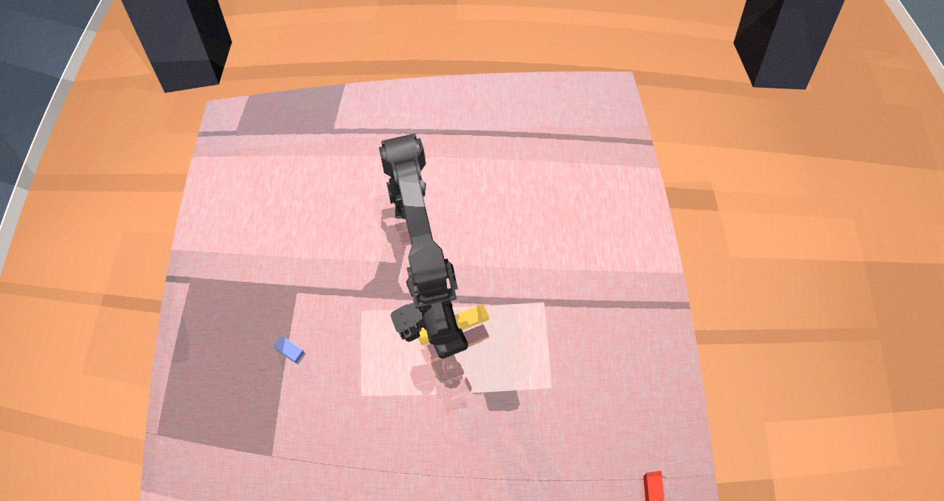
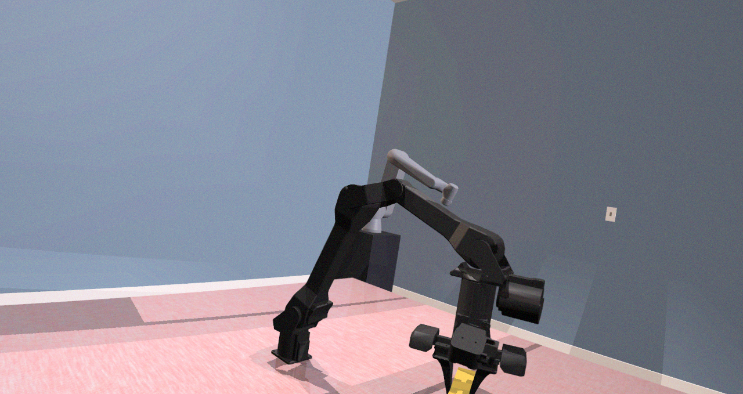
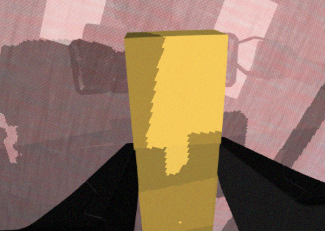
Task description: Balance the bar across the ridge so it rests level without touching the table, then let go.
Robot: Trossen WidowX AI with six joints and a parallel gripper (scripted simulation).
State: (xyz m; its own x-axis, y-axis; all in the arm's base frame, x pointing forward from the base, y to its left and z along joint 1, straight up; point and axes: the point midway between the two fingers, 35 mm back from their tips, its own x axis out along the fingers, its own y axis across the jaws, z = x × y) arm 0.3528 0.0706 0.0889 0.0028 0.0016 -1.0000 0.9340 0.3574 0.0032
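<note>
My gripper tip is 10 mm past the yellow bar and 30 mm to the right of it. Round my gripper tip: ridge 10 mm behind, 30 mm to the left, 10 mm below; then red block 390 mm ahead, 430 mm to the left, 40 mm below; then light blue block 20 mm ahead, 350 mm to the right, 50 mm below.
</note>
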